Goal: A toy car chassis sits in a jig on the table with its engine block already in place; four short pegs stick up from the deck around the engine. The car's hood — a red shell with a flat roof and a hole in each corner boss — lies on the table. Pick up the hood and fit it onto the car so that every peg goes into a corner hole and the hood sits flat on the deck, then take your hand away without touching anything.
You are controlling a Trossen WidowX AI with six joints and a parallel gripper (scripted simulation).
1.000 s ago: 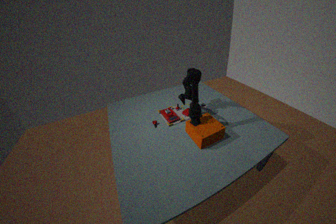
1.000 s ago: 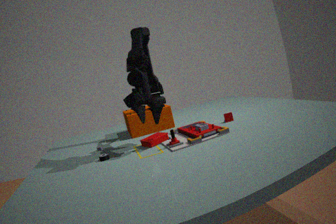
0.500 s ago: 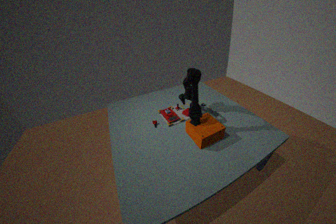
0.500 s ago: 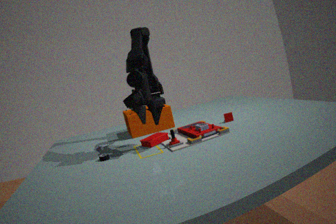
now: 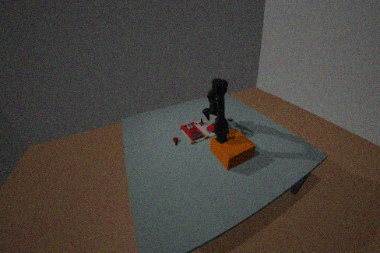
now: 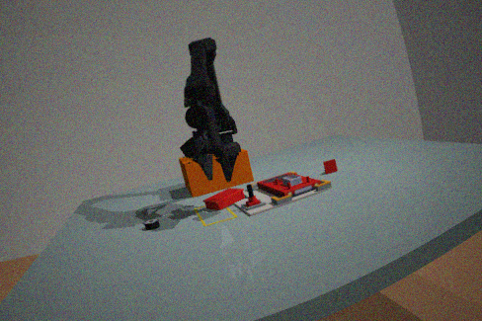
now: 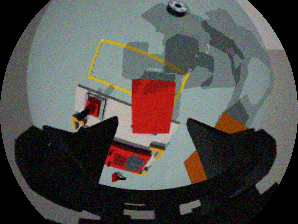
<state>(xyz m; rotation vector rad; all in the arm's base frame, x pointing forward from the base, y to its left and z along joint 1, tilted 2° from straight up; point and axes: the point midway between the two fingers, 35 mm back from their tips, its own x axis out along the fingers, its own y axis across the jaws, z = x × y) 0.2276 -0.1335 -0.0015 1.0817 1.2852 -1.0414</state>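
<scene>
The red hood is 5 cm below my gripper tip.
</scene>
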